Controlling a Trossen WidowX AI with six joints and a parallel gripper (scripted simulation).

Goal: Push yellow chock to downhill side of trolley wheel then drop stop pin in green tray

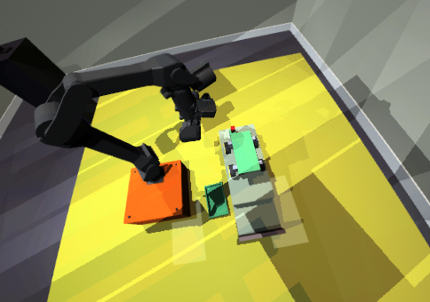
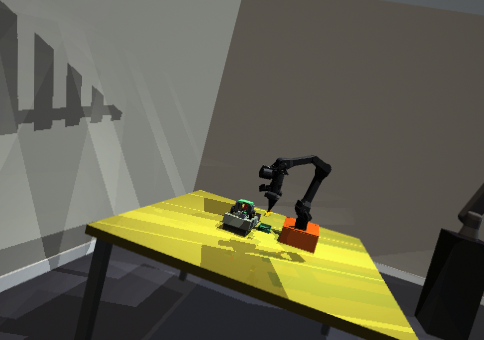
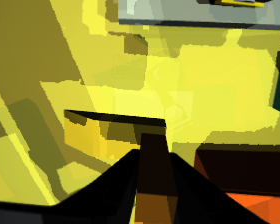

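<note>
Right now my gripper tip is 13 cm short of the red-headed stop pin, 5 cm above it and 1 cm to the left of it. The rest, counted from my gripper tip: trolley (15 cm ahead, 11 cm to the right, 6 cm below); then green tray (23 cm to the right, 18 cm below, 2 cm ahead); then yellow chock (2 cm to the left, 1 cm below).
</note>
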